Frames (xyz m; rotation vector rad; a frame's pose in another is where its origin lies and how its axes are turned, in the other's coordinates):
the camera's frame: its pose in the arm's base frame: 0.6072 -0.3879 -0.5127 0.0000 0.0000 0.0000
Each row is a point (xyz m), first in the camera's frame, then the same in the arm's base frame.
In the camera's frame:
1: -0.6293 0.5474 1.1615
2: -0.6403 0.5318 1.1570
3: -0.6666 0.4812 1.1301
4: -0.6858 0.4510 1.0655
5: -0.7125 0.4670 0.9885
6: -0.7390 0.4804 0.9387
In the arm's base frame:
1: -0.0221 0.1595 0.6488
2: -0.0331 0.1439 0.6443
3: -0.0594 0.0933 0.6174
4: -0.0786 0.0631 0.5528
5: -0.1053 0.0791 0.4758
6: -0.1318 0.0925 0.4260

